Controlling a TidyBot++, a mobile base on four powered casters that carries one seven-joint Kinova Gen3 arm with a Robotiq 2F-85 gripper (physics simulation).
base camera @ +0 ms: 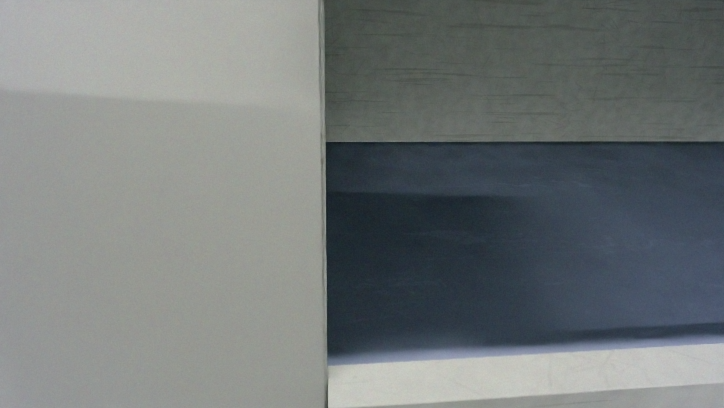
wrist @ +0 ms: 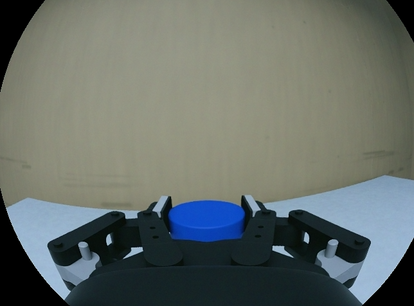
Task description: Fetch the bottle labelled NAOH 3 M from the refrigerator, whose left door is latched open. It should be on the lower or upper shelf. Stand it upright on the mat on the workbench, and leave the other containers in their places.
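Frame: origin at the arm's base, x ahead, y left, z up, level; centimetres.
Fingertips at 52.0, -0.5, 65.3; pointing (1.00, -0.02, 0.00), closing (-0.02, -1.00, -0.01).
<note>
A point is followed by its place in that frame, as x, y, z.
My gripper [wrist: 206, 208] is shut on a container with a round blue cap [wrist: 207, 220], in the lower middle of the wrist view. The cap sits between the two fingertips and its top faces up. The container's body and label are hidden below the cap and behind the gripper, so I cannot read which bottle it is. The white workbench top [wrist: 385, 200] spreads behind and to both sides of the gripper. The mat does not show in either view. The refrigerator does not show either.
A tan wall [wrist: 210, 100] stands behind the workbench. In the base camera view, a large pale panel [base camera: 157, 228] @(30.6, 12.1, -19.1) fills the left side, close by. To its right is a recess with a grey back wall [base camera: 521, 70] @(101.9, -32.3, -23.5), a dark floor [base camera: 430, 268] @(53.9, -9.3, -39.7) and a pale front ledge [base camera: 506, 372].
</note>
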